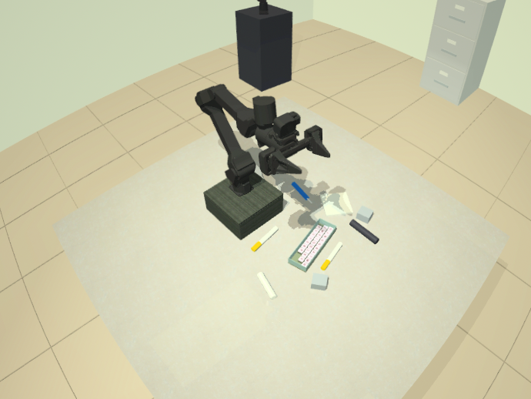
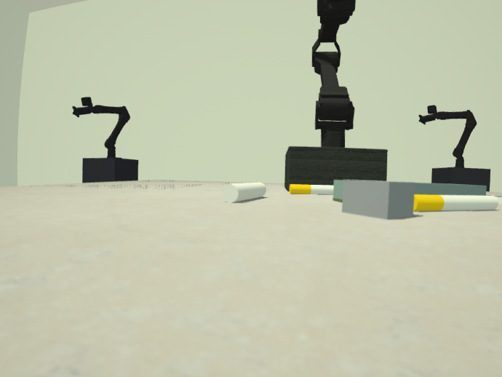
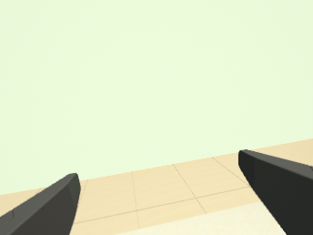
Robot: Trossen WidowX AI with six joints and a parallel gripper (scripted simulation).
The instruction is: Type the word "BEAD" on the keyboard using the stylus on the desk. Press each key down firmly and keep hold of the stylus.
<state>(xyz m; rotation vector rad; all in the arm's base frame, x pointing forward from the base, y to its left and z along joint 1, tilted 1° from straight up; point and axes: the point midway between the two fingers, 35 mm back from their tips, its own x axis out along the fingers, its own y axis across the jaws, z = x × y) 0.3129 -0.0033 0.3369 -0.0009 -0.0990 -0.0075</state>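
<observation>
The blue stylus lies 230 mm behind my gripper tip, 210 mm to the left of it and 420 mm below it. From my gripper tip the other things lie so: white cylinder (20 mm behind, 140 mm to the right, 420 mm below); then dark cylinder (30 mm ahead, 250 mm to the left, 420 mm below); then paper sheet (130 mm behind, 270 mm to the left, 430 mm below).
</observation>
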